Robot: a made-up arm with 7 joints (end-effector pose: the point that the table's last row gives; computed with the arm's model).
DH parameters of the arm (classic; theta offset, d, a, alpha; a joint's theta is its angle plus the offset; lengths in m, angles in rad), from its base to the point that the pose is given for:
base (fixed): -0.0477 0 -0.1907 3.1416
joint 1: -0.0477 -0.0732 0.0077 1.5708
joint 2: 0 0.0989 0.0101 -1.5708
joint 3: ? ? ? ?
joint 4: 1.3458 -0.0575 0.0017 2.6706
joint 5: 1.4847 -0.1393 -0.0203 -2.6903
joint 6: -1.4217 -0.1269 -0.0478 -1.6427
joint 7: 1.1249 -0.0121 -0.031 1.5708
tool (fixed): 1.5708 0.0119 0 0
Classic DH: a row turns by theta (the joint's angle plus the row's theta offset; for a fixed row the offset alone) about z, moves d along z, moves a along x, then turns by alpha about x.
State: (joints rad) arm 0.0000 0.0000 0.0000 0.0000 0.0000 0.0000 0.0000
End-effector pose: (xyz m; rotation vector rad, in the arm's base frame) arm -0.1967 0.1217 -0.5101 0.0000 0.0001 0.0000
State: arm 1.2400 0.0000 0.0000 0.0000 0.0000 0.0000 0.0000
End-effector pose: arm -0.0860 0.0515 -0.5101 0.0001 0.0001 -1.2400
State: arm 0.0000 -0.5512 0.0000 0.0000 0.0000 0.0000 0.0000
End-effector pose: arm 0.1108 0.1217 -0.4310 0.0000 -0.5511 0.0000
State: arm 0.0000 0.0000 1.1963 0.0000 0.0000 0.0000 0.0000
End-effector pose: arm -0.1687 0.1354 -0.5101 0.0001 0.0001 -1.1963
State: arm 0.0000 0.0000 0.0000 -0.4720 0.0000 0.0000 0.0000
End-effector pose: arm -0.1512 0.1010 -0.5241 -0.2074 -0.4205 -0.0533
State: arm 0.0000 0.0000 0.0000 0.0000 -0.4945 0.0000 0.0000
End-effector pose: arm -0.2362 0.1217 -0.4885 0.0000 0.4946 0.0000
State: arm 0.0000 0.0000 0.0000 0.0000 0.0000 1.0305 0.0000
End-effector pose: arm -0.2351 0.1051 -0.4817 -0.0740 0.9274 0.4433
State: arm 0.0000 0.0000 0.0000 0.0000 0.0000 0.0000 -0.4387
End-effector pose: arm -0.1967 0.1238 -0.5244 -0.4387 0.0001 0.0000
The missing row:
joint 3: 0.4582 0.486 0.0266 1.6839
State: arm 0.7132 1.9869 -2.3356 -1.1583 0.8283 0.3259 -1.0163
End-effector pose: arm -0.3743 0.4768 0.3279 0.7893 -0.4233 -0.9043
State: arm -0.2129 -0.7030 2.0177 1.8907 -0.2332 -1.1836 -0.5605
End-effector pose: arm 0.1173 0.2135 -0.2324 1.5027 0.5735 -1.2050
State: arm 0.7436 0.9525 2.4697 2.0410 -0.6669 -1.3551 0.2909
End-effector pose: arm -0.3437 0.3172 -0.1849 -0.6270 0.2753 2.4084
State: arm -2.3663 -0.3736 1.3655 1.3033 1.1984 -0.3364 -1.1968
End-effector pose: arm -0.4544 0.1402 -0.4282 -0.2600 -0.1081 0.4965
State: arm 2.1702 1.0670 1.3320 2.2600 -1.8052 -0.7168 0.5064
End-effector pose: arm 0.0382 0.3183 -0.0931 -2.1362 0.7788 -0.4670
